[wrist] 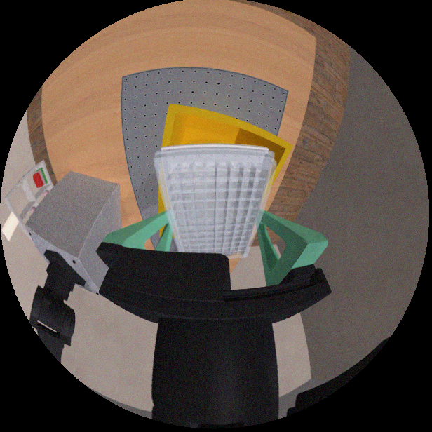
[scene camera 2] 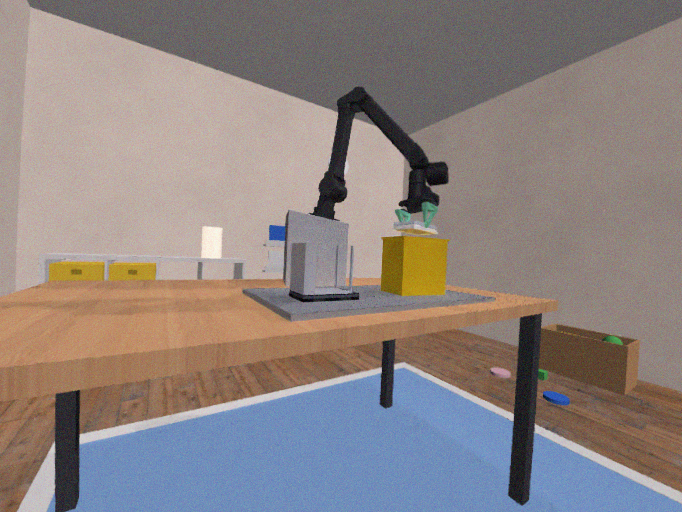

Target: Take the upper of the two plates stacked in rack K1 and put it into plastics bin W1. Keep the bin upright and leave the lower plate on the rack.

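Frame: origin at the arm's base, x back, y left, z down, level; millimetres.
Seen in the pictures: gripper, fingertip midpoint: [scene camera 2: 415, 229]; arm's base, link origin: [scene camera 2: 322, 220].
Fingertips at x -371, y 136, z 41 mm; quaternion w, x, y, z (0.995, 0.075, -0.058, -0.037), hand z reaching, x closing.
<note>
Offsets run from my fingertips to a thing's middle. "*": to the spot under its first point. Level surfaces: height alone.
My gripper [scene camera 2: 415, 224] [wrist: 214, 213] has green fingers and is shut on a clear plate with a grid of wells {* dz -1, dx -21, dy -60 mm} [scene camera 2: 407, 227] [wrist: 215, 185]. It holds the plate roughly level, a little above the top of the yellow bin {dz +119, dx -2, dy -2 mm} [scene camera 2: 424, 267] [wrist: 168, 122]. The bin stands upright; in the wrist view the plate hides part of its opening, and the far inside shows beyond the plate. In the scene view, a rack with a black base {dz +139, dx -2, dy -345 mm} [scene camera 2: 323, 297] and thin upright posts stands left of the bin. Something pale lies low between its posts, too small to tell as the lower plate.
A tall grey housing [scene camera 2: 322, 228] [wrist: 75, 205] stands by the rack, left of the bin. The grey perforated board {* dz +210, dx +17, dy -500 mm} [scene camera 2: 264, 300] [wrist: 150, 92] lies under the rack and bin on the wooden table {dz +222 mm} [scene camera 2: 137, 308] [wrist: 85, 100]. The arm's base is behind the housing.
</note>
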